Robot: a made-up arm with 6 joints. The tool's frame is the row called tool. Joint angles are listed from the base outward.
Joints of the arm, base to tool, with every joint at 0 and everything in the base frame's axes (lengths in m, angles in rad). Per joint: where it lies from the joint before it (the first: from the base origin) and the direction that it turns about. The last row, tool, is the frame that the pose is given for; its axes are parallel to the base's.
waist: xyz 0 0 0.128 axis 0 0 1
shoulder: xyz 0 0.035 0 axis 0 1 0
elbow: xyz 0 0 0.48 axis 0 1 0
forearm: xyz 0 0 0.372 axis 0 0 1
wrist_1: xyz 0 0 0 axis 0 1 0
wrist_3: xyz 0 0 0.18 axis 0 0 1
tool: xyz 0 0 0
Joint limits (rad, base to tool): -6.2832..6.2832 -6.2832..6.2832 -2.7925..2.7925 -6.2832..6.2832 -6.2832..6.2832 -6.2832..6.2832
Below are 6 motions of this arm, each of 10 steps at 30 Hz.
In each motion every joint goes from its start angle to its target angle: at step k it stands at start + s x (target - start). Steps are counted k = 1, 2, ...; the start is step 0. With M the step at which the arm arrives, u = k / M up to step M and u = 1 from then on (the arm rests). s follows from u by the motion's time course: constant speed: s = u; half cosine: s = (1 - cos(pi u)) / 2; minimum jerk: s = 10 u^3 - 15 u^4 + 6 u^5.
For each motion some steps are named. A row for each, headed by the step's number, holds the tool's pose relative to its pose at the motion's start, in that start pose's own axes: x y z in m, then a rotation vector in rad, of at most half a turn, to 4 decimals.
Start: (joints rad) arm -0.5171 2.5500 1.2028 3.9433 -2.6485 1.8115
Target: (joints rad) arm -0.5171 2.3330 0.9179 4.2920 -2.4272 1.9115
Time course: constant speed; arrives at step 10
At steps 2, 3, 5, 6, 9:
2: -0.0225 0.0231 0.0031 0.1156 0.0019 -0.0774
3: -0.0340 0.0355 0.0053 0.1714 0.0025 -0.1175
5: -0.0574 0.0620 0.0113 0.2787 0.0030 -0.2005
6: -0.0691 0.0761 0.0151 0.3301 0.0031 -0.2434
9: -0.1042 0.1219 0.0310 0.4743 0.0024 -0.3777

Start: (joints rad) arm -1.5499 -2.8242 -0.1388 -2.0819 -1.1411 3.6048
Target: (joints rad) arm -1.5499 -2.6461 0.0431 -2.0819 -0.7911 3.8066
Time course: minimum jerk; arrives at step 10
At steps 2, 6, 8, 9, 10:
2: -0.0042 -0.0118 0.0053 0.0024 -0.0125 0.0281
6: -0.0390 -0.1489 0.0538 0.0367 -0.1587 0.3202
8: -0.0472 -0.2102 0.0689 0.0553 -0.2259 0.4343
9: -0.0483 -0.2221 0.0714 0.0591 -0.2391 0.4554
10: -0.0484 -0.2242 0.0718 0.0598 -0.2414 0.4591

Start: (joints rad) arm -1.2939 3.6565 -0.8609 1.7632 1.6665 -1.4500
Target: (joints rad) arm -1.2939 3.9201 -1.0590 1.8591 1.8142 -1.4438
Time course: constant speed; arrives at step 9
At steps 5, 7, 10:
5: 0.0519 0.0649 -0.0059 -0.0806 -0.0481 0.0314
7: 0.0704 0.0926 -0.0081 -0.1124 -0.0680 0.0425
10: 0.0874 0.1212 -0.0101 -0.1439 -0.0882 0.0528

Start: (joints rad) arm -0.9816 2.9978 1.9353 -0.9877 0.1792 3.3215
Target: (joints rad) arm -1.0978 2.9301 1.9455 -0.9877 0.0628 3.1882
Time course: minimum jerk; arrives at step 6
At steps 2, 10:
2: 0.0139 -0.0053 -0.0086 0.0105 0.0499 -0.0336
10: 0.0626 -0.0249 -0.0463 0.0396 0.2406 -0.1565

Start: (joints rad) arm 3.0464 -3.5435 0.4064 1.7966 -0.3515 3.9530
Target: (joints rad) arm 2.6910 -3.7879 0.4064 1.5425 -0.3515 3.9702
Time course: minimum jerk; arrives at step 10
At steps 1, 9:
1: -0.0014 -0.0016 -0.0003 0.0008 -0.0015 0.0017
9: -0.0944 -0.2455 -0.0378 0.1436 -0.1291 0.1942

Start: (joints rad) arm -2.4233 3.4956 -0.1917 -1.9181 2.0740 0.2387
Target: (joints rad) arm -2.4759 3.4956 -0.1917 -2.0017 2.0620 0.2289
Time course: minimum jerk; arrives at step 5
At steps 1, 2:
1: 0.0000 -0.0006 -0.0005 0.0012 -0.0015 0.0005
2: -0.0002 -0.0034 -0.0029 0.0066 -0.0081 0.0026

